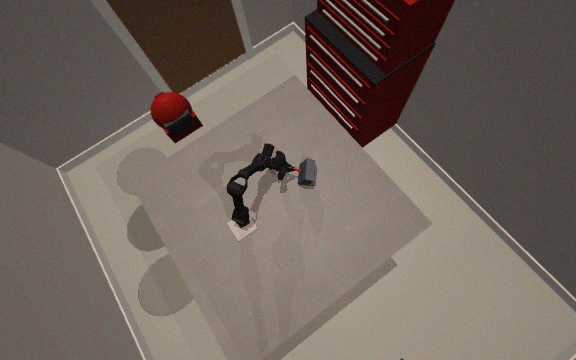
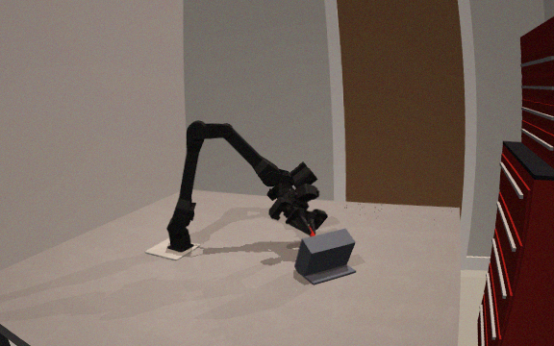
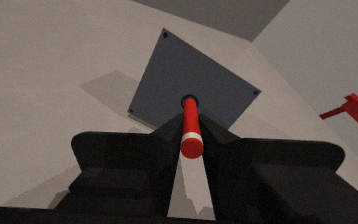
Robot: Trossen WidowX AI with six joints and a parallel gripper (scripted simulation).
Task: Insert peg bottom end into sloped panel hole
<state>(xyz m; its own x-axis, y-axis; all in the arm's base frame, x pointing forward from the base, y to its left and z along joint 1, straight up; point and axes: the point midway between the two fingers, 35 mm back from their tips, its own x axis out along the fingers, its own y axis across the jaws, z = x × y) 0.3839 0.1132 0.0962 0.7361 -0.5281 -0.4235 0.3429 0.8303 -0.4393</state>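
My gripper tip is now 1 cm past the red peg, 1 cm to the right of it and 1 cm below it. Round my gripper tip: grey sloped panel 6 cm ahead, 4 cm to the right, 4 cm below.
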